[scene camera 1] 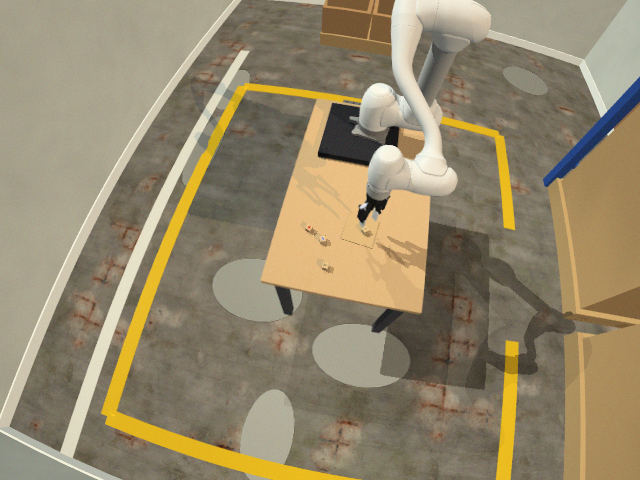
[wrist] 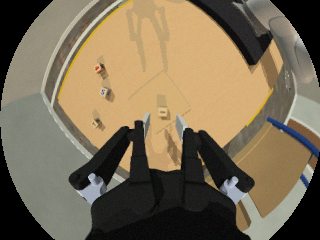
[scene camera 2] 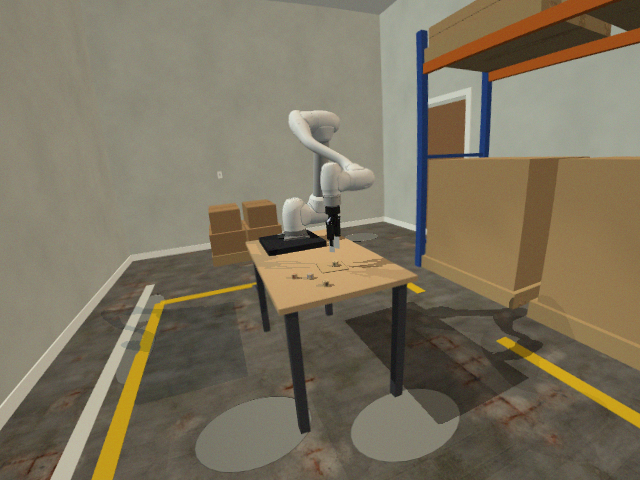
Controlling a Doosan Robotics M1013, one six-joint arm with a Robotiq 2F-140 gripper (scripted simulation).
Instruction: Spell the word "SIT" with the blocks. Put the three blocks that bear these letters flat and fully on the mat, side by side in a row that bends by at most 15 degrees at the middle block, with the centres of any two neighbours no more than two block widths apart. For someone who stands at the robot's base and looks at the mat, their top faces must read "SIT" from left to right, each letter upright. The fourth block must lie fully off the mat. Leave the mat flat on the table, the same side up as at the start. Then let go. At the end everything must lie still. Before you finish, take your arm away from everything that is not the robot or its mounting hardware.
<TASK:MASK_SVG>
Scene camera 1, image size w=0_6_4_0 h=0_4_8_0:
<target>tan mat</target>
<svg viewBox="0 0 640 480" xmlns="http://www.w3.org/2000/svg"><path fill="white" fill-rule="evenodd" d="M350 212L341 239L372 249L380 221L375 222L373 219L367 218L365 226L370 231L364 235L361 232L362 227L359 224L360 221L357 218L357 214Z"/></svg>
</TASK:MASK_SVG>
